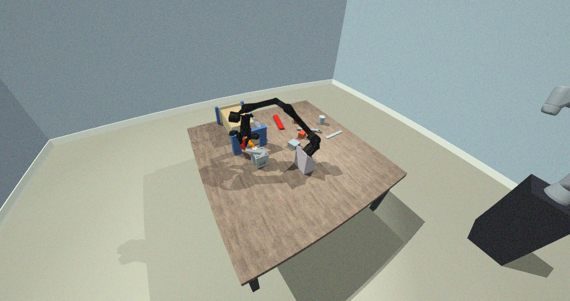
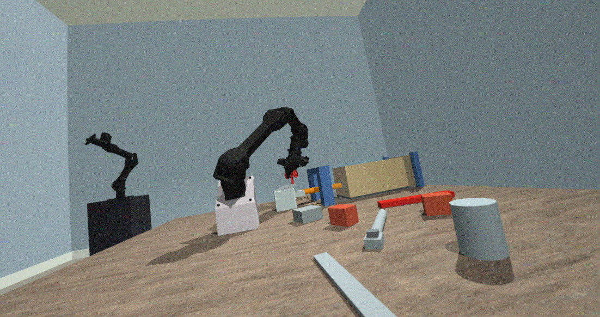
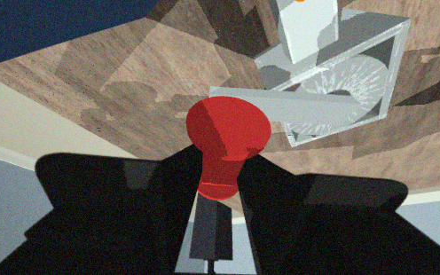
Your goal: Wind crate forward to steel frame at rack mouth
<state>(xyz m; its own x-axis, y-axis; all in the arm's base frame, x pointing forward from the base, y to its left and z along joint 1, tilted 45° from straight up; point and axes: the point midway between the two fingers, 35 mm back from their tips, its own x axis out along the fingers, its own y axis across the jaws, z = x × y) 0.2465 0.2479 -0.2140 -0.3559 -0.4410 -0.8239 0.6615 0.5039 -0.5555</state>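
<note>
My gripper tip is now 10 mm past the winch handle, 40 mm to the left of it and 30 mm above it. The rest, counted from my gripper tip: blue steel frame (110 mm ahead, 90 mm to the right, 30 mm below); then grey winch (60 mm behind, 100 mm to the right, 100 mm below); then red knob (10 mm ahead, 10 mm to the right).
</note>
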